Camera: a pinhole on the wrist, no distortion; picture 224 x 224 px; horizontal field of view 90.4 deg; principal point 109.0 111.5 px. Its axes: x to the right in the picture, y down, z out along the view. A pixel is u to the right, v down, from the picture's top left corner.
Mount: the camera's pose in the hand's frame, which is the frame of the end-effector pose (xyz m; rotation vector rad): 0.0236 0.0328 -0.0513 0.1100 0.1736 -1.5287
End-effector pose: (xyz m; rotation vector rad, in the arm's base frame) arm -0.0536 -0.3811 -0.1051 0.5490 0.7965 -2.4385
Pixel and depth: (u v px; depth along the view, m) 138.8 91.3 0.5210
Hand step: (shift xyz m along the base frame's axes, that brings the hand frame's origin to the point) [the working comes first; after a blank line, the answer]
In the camera's frame: 0.1396 -0.0946 0.5210

-0.1763 -0.1216 0.4352
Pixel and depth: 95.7 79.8 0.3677
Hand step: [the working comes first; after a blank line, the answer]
In the camera's frame: -0.0440 -0.1048 0.3677

-0.0131 -0.1844 0.2718
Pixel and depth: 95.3 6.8 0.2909
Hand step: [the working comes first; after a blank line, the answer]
In the camera's frame: -0.0358 -0.2738 0.2909

0.1366 -0.0803 0.3079
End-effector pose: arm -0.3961 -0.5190 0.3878 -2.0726 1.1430 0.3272
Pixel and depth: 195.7 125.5 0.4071
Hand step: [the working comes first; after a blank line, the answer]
In the camera's frame: 0.3173 0.0512 0.4071

0.3782 0.2569 -0.0890
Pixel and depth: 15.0 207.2 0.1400
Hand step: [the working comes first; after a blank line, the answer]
In the camera's frame: -0.1183 0.1205 0.1400

-0.0085 -0.0614 -0.2116
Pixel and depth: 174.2 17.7 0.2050
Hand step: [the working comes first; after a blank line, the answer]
In the camera's frame: 0.1202 -0.1729 0.2050

0.0434 0.2233 0.0403
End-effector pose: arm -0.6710 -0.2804 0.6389 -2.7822 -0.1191 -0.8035
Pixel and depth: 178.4 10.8 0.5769
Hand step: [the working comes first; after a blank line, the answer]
In the camera's frame: 0.3600 -0.5223 0.5769

-0.2121 0.5454 -0.5379
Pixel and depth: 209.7 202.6 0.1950
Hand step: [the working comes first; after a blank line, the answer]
In the camera's frame: 0.1766 0.1597 0.1950

0.1952 0.1919 0.0570
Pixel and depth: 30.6 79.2 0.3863
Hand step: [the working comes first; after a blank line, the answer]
In the camera's frame: -0.2723 -0.1122 0.3863

0.1611 -0.1231 -0.4031
